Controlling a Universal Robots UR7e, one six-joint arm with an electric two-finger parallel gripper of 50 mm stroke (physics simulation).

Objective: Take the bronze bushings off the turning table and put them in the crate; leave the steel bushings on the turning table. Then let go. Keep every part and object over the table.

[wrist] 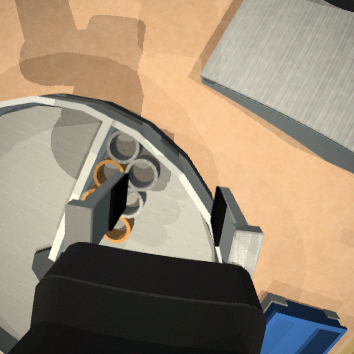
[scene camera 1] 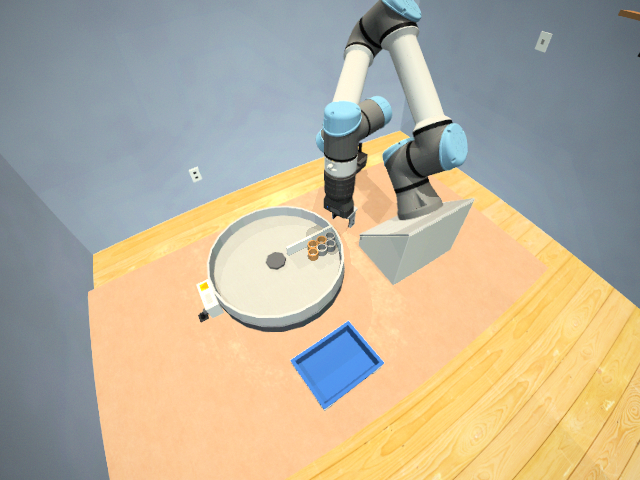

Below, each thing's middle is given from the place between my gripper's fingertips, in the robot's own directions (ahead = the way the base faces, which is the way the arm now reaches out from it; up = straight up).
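Blue crate [scene camera 1: 333, 366]: my gripper 160 mm above it, 230 mm short of it, 270 mm to the right of it.
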